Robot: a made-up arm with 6 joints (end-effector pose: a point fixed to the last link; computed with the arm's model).
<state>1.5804 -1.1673 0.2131 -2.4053 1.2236 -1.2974</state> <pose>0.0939 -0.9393 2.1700 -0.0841 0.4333 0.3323 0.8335</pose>
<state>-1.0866 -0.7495 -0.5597 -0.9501 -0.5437 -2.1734</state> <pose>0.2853 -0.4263 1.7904 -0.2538 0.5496 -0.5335 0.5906</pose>
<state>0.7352 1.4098 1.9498 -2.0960 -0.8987 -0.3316</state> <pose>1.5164 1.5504 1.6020 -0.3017 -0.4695 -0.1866 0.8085</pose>
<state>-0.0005 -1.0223 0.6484 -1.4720 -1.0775 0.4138</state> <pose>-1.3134 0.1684 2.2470 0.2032 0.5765 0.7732 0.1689</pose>
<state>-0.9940 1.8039 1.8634 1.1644 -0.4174 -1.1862</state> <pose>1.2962 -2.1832 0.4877 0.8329 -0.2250 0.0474 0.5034</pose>
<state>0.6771 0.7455 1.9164 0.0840 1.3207 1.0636</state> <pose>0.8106 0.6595 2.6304 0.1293 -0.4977 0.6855 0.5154</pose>
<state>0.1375 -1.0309 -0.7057 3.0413 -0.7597 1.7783</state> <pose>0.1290 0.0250 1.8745 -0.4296 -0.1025 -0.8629 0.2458</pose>
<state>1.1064 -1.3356 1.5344 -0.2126 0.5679 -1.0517</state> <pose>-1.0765 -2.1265 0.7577 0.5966 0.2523 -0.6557 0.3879</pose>
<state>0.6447 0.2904 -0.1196 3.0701 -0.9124 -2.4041</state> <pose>1.4228 1.0718 1.4774 0.4112 0.4195 0.5873 0.5568</pose>
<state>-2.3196 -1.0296 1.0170 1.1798 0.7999 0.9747</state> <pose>1.2170 1.3076 2.0795 -0.6389 -0.0029 -0.7105 0.2949</pose>
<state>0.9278 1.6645 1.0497 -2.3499 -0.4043 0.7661</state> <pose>1.4705 2.1152 -0.1090 -0.7751 -0.3886 -0.1366 0.4792</pose>
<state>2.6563 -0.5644 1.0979 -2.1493 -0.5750 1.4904</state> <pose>0.8063 -0.5291 2.6969 0.2219 -0.0609 -0.5032 0.8330</pose>
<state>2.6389 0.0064 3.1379 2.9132 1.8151 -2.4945</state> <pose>0.8715 -0.4866 1.4789 -0.0073 -0.2311 -0.9013 0.3663</pose>
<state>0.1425 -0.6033 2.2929 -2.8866 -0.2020 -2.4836</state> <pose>-1.9203 -0.2534 1.4237 -0.1636 -0.6734 0.5468 0.4698</pose>
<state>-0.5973 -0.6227 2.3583 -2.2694 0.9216 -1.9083</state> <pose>-1.6131 0.9939 1.3908 0.2327 -0.6228 -0.0663 0.7440</pose>
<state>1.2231 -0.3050 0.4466 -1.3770 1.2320 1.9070</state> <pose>0.2623 0.4236 2.6495 0.7426 0.1341 0.5571 0.3468</pose>
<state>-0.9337 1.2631 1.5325 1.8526 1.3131 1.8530</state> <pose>1.4690 -1.8365 1.4075 -0.6796 0.2290 -0.2903 0.6336</pose>
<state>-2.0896 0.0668 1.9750 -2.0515 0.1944 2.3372</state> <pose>0.2368 0.4513 2.7957 -0.0671 -0.2857 -0.1121 0.9494</pose>
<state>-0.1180 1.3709 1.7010 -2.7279 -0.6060 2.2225</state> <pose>2.3410 -0.2081 1.4719 0.5315 0.2064 0.7775 0.2653</pose>
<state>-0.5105 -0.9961 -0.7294 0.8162 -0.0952 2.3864</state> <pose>0.2198 -0.2030 1.6990 -0.2577 0.4008 -0.5961 0.6463</pose>
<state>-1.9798 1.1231 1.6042 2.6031 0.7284 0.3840</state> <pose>-0.9069 -2.0335 1.7899 0.0895 0.5936 -0.7411 0.3006</pose>
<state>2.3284 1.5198 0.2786 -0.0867 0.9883 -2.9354</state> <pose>-1.4110 1.5541 -0.5590 -0.6201 -0.2491 0.4751 0.5725</pose>
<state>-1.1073 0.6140 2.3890 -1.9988 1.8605 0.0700</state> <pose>0.0057 -0.3350 2.5186 0.2734 0.5479 -0.7861 0.0847</pose>
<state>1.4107 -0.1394 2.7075 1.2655 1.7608 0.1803</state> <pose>-0.3227 -1.2260 1.6698 -0.2208 -0.8556 0.2320 0.4067</pose>
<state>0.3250 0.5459 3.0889 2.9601 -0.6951 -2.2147</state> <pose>-0.5317 -0.1954 1.8608 -0.1108 -0.7034 0.6331 0.3036</pose>
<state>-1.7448 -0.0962 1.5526 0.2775 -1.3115 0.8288</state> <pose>-0.0506 0.2404 2.7967 0.5666 -0.2442 -0.4420 0.6511</pose>
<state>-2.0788 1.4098 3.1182 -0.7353 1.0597 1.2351</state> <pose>-0.4701 -0.6202 1.8619 -0.4401 -0.4357 -0.0529 0.7834</pose>
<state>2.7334 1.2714 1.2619 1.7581 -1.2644 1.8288</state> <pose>-2.1911 1.1579 1.1283 -0.5267 -0.1091 0.1575 0.8282</pose>
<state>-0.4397 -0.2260 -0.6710 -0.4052 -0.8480 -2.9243</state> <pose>0.9498 -0.4143 1.2064 -0.2819 0.8401 -0.0266 0.4626</pose>
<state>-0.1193 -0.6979 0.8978 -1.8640 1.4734 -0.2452</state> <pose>-0.9742 -0.0036 2.5754 0.0547 0.4696 -0.7614 0.4436</pose>
